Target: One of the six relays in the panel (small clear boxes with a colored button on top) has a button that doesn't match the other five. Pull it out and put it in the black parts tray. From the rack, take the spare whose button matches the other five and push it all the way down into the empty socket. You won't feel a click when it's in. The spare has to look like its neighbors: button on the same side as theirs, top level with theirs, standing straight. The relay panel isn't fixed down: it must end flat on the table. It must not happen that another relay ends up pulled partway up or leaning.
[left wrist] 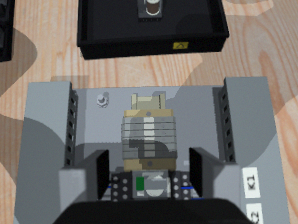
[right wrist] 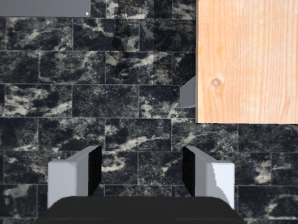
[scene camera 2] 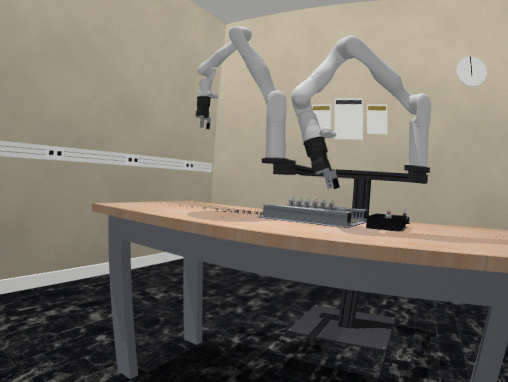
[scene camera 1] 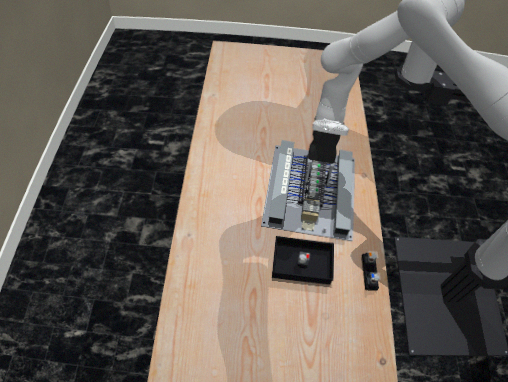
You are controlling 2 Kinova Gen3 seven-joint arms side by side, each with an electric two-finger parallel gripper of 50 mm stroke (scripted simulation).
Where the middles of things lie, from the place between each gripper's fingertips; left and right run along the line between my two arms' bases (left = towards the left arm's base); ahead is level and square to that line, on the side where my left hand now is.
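Black parts tray [scene camera 1: 320,269]: 50 mm ahead of my left hand, 200 mm to the left of it, 110 mm below it. Relative to the relay panel [scene camera 1: 290,203], my left gripper [scene camera 1: 316,182] is 10 mm past it, 50 mm to the left of it and 100 mm above it. Going by their middles, the relay panel is the nearest to my left gripper of the things named here; by its middle, the relay panel is also nearer to my left gripper than to my right hand.
Black parts tray: 980 mm to the left of my right hand, 460 mm ahead of it, 390 mm below it. Relative to the relay panel, my right hand is 730 mm to the right of it, 400 mm short of it and 390 mm above it.
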